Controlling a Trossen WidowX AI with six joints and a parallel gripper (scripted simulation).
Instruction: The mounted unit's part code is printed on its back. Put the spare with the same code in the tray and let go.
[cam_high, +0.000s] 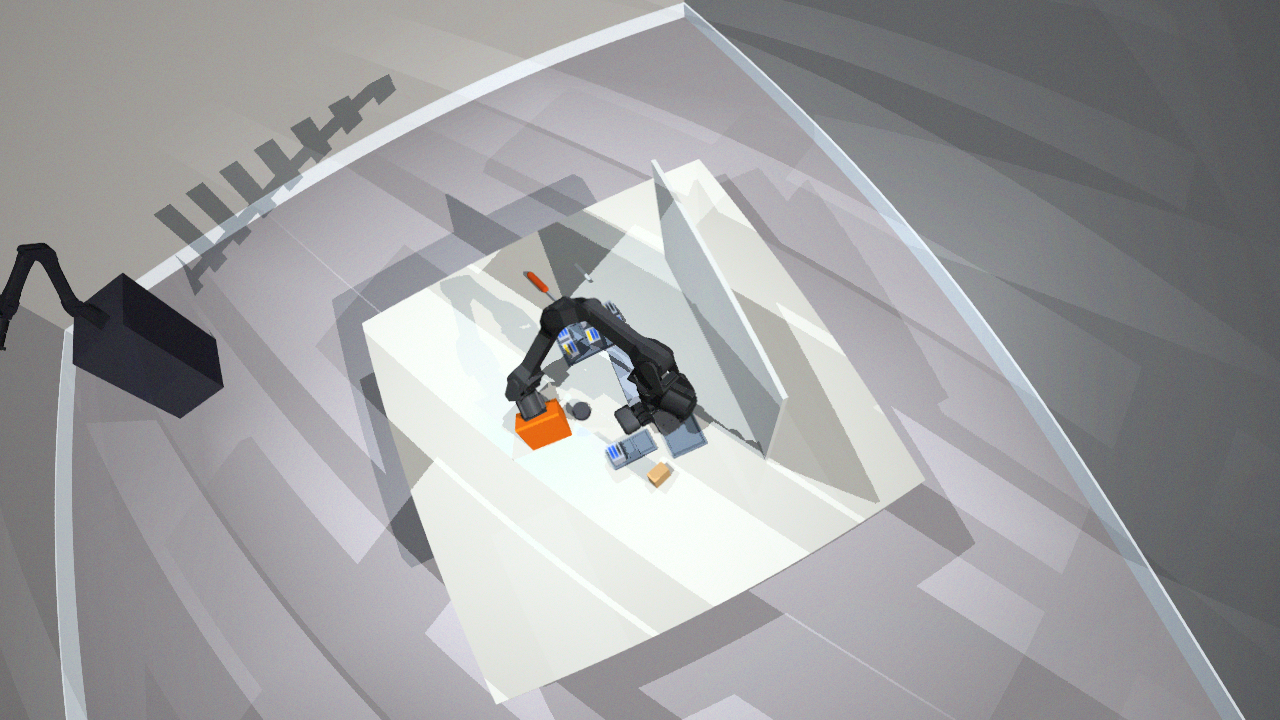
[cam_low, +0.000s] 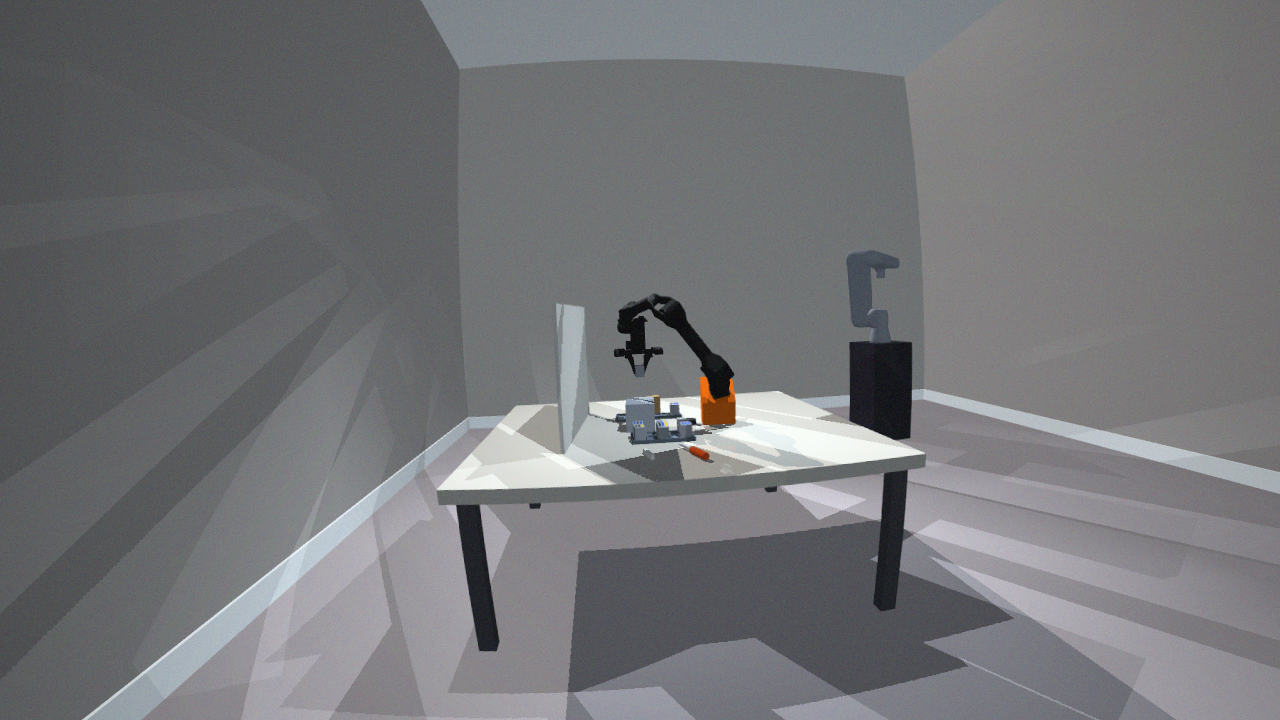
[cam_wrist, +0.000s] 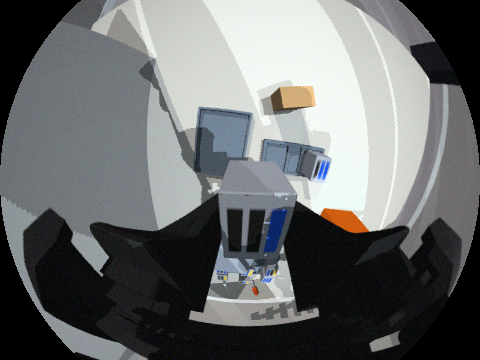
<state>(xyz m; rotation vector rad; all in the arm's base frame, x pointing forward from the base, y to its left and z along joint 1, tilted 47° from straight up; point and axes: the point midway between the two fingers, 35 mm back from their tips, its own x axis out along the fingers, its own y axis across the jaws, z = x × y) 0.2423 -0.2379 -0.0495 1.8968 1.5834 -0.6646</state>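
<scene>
The tray lies 5 cm ahead of my gripper tip, 1 cm to the right of it and 17 cm below it. From my gripper tip the other things lie so: cardboard box: 7 cm behind, 9 cm to the right, 14 cm below; then grey spare unit: 2 cm above; then flat dark holder: 9 cm behind, 2 cm to the left, 17 cm below.
</scene>
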